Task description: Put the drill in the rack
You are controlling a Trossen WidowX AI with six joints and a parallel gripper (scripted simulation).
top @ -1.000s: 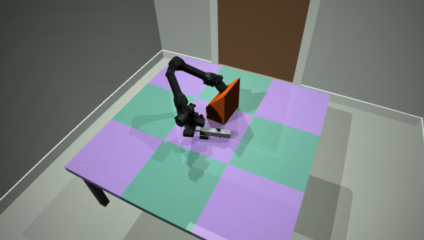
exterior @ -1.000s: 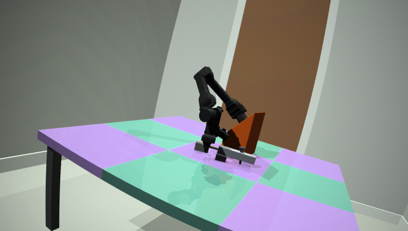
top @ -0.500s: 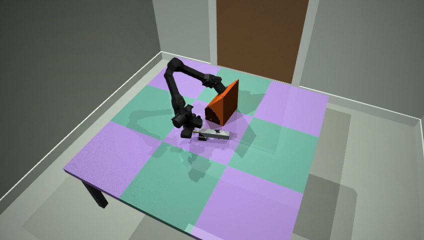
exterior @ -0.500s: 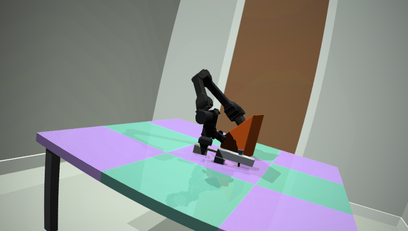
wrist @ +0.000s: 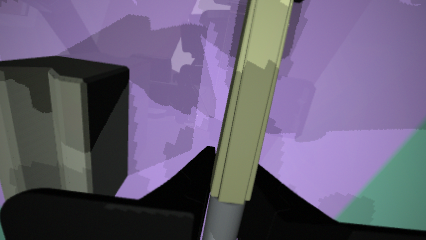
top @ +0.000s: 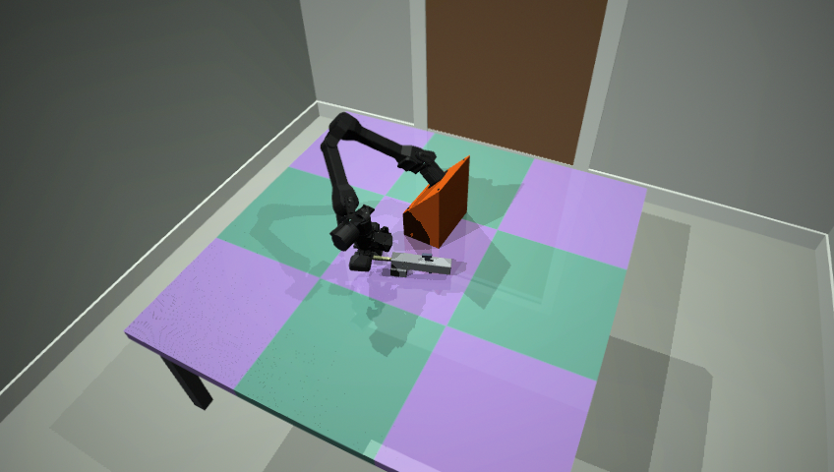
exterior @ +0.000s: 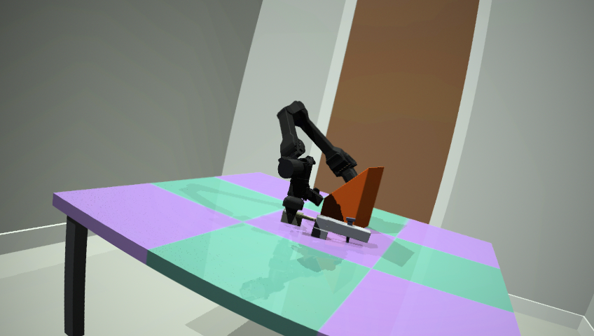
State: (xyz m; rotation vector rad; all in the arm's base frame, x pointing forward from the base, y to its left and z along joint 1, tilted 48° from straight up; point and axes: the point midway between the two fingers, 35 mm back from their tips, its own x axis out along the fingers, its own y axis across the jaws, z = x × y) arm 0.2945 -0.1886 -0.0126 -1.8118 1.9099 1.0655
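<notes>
My gripper tip is now 7 cm past the olive-grey block and 2 cm to the left of it. Round my gripper tip: dark t-shaped pin 5 cm behind, 18 cm to the left, 3 cm above; grey housing block 4 cm behind, 16 cm to the left, 2 cm above; drill 1 cm behind, 4 cm to the left, 3 cm above.
</notes>
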